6 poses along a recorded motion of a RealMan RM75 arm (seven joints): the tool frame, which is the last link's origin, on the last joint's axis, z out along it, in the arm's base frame.
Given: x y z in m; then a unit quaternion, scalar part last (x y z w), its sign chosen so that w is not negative.
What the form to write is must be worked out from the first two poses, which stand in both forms.
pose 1, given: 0.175 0.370 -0.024 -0.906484 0.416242 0.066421 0.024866
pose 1, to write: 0.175 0.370 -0.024 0.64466 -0.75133 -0.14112 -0.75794 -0.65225 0.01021
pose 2, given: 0.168 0.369 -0.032 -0.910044 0.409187 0.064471 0.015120
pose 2, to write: 0.168 0.369 -0.032 0.65682 -0.74281 -0.12972 -0.74671 -0.66467 0.02524
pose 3, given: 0.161 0.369 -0.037 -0.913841 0.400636 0.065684 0.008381
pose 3, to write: 0.161 0.369 -0.037 0.67035 -0.73113 -0.12677 -0.73334 -0.67884 0.03731
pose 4, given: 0.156 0.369 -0.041 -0.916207 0.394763 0.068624 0.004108
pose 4, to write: 0.156 0.369 -0.041 0.67891 -0.72281 -0.12899 -0.72393 -0.68829 0.04665
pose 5, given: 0.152 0.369 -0.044 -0.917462 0.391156 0.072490 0.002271
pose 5, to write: 0.152 0.369 -0.044 0.68348 -0.71741 -0.13479 -0.71807 -0.69398 0.05254
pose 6, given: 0.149 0.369 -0.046 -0.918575 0.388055 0.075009 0.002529
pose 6, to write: 0.149 0.369 -0.046 0.68757 -0.71254 -0.13977 -0.71330 -0.69881 0.05357
